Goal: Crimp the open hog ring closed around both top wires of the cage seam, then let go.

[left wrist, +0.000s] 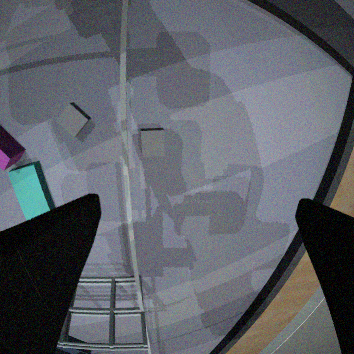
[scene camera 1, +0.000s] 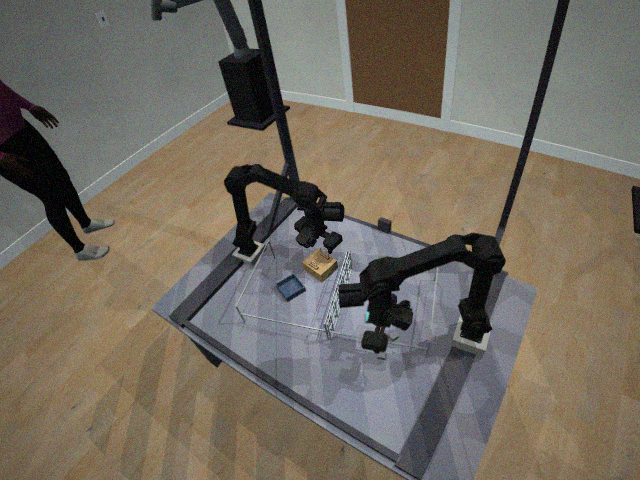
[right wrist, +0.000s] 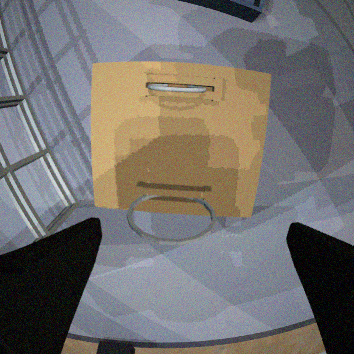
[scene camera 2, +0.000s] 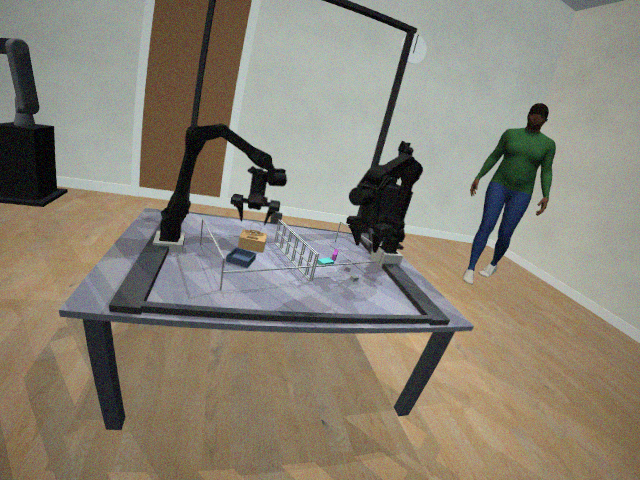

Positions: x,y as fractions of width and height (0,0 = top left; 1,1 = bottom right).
Scene:
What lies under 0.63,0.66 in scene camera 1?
The left gripper.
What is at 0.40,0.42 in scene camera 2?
The right gripper.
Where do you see a frame post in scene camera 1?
0.87,0.05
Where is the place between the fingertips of the right gripper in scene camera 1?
0.50,0.52

